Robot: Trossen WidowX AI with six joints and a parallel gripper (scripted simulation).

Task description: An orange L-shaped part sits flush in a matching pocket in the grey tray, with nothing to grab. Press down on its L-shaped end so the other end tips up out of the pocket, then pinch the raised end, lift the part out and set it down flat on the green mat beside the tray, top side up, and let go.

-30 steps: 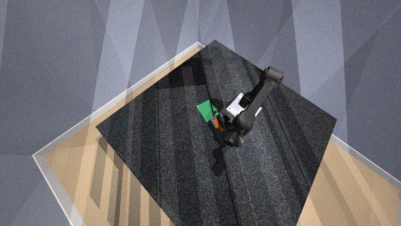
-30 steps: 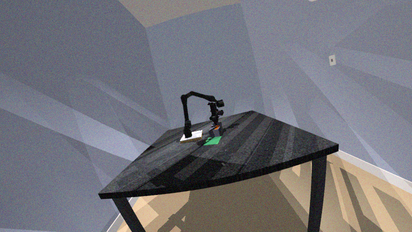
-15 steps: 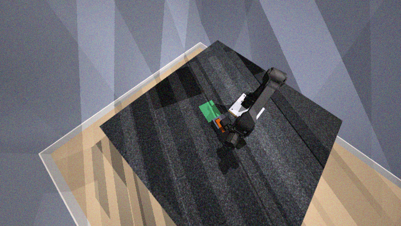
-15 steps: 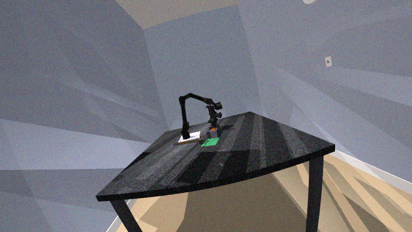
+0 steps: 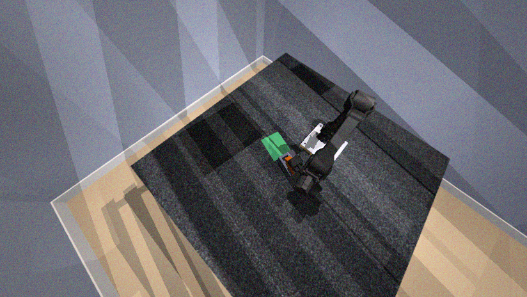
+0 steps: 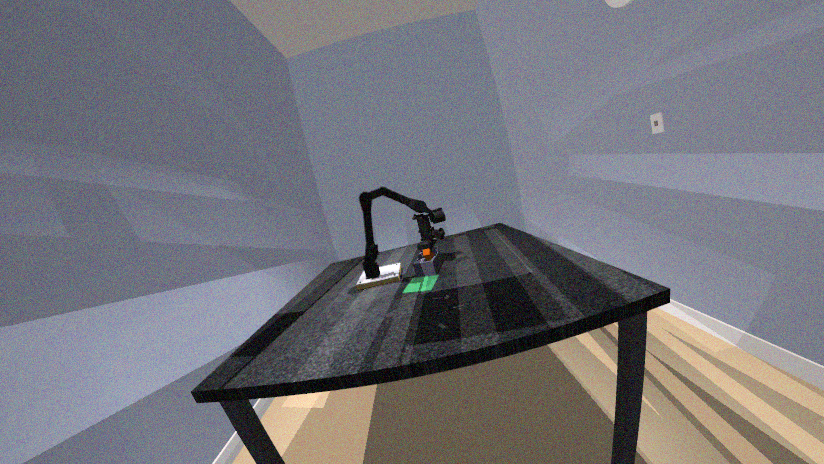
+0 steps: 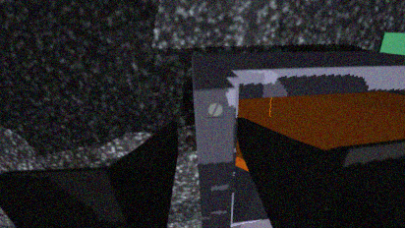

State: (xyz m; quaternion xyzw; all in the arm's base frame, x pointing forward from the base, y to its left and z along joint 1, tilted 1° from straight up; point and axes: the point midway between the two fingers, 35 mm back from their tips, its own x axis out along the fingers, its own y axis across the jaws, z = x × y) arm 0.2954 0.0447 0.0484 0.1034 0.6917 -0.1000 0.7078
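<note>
Now: gripper tip 50 mm to the left of the orange L-shaped part, 20 mm past it and 10 mm below it. The rest, counted from my gripper tip: green mat: 210 mm to the right, 70 mm behind, 50 mm below.
</note>
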